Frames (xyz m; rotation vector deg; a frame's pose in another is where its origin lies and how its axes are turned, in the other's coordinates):
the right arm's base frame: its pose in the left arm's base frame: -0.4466 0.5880 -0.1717 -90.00 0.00 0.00
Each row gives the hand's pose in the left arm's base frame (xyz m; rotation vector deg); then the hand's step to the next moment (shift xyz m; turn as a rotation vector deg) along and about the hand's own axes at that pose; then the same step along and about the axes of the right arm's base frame.
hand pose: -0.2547 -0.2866 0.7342 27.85 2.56 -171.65
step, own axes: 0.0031 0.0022 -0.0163 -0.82 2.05 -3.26
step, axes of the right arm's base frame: 0.0024 0.0165 -0.0017 2.02 2.86 -1.81
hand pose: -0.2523 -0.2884 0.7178 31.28 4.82 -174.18
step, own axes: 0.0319 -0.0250 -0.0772 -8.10 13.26 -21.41
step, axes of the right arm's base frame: -0.0047 0.0823 0.0285 15.80 17.81 -11.55
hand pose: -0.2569 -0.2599 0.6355 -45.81 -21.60 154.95
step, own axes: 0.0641 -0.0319 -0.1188 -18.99 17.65 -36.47
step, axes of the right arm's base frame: 0.0218 0.1169 0.0714 32.08 26.19 -16.94
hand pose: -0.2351 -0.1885 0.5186 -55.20 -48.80 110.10
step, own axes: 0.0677 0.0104 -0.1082 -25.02 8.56 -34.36
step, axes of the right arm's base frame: 0.0624 0.0815 0.0765 35.84 15.86 -18.54
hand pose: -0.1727 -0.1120 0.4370 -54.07 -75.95 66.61
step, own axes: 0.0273 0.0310 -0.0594 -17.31 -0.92 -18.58
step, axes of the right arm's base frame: 0.0535 0.0281 0.0398 20.24 3.98 -14.84
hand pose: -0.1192 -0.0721 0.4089 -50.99 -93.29 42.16
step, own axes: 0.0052 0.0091 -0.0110 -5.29 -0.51 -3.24
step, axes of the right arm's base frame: 0.0117 0.0025 0.0094 3.77 1.56 -4.70
